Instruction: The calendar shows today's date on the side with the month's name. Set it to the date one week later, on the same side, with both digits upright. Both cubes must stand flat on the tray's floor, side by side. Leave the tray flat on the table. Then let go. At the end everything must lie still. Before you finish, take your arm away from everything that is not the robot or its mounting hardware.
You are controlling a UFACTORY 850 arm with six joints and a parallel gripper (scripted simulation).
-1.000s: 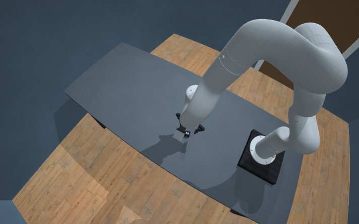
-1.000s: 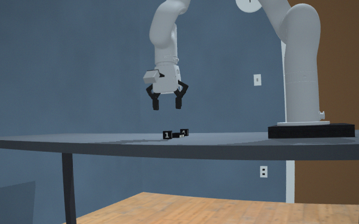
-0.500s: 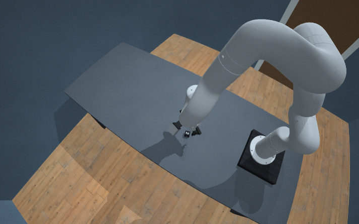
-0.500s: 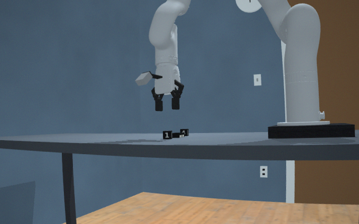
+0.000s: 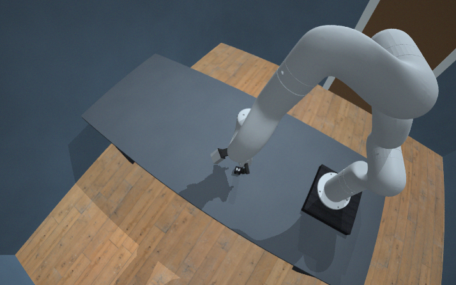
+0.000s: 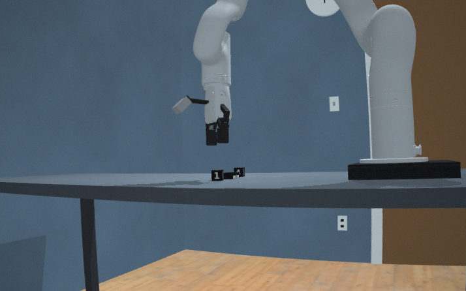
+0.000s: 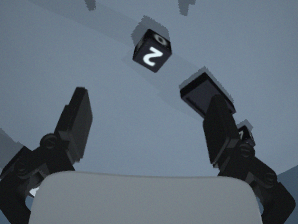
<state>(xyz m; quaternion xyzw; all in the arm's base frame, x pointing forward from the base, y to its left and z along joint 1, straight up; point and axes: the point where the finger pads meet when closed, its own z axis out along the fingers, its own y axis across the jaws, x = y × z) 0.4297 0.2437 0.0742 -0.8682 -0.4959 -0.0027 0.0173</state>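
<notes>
The calendar cube lies 10 cm below my hand. Also, from my hand: black tray (3 cm ahead, 10 cm to the right, 10 cm below).
</notes>
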